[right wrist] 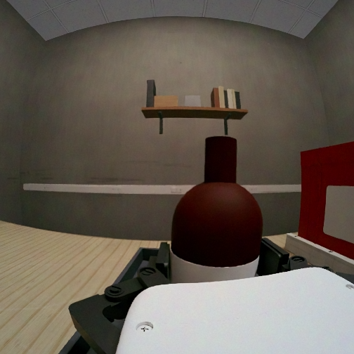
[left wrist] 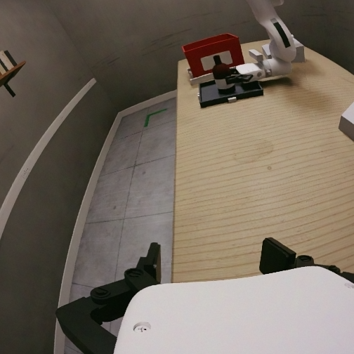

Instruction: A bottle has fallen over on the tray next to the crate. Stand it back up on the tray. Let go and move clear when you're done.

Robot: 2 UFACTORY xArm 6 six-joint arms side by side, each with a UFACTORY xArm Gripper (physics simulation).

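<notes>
The dark red bottle (left wrist: 220, 71) (right wrist: 217, 225) with a white lower band is upright over the black tray (left wrist: 251, 90) (right wrist: 131, 268), neck up. In the left wrist view its base is inside the tray's rim; whether it touches the tray floor I cannot tell. My right gripper (left wrist: 223, 77) (right wrist: 214, 257) is shut on the bottle, one finger on each side at the white band. The red crate (left wrist: 192, 56) (right wrist: 312, 200) stands beside the tray. My left gripper (left wrist: 213, 258) is open and empty, far from the tray.
The crate has a pale base strip (right wrist: 320, 248) at its foot. A light grey block (left wrist: 299, 52) stands behind the right arm, and another (left wrist: 348, 122) is at the right edge of the left wrist view. A wall shelf (right wrist: 195, 113) holds books and boxes.
</notes>
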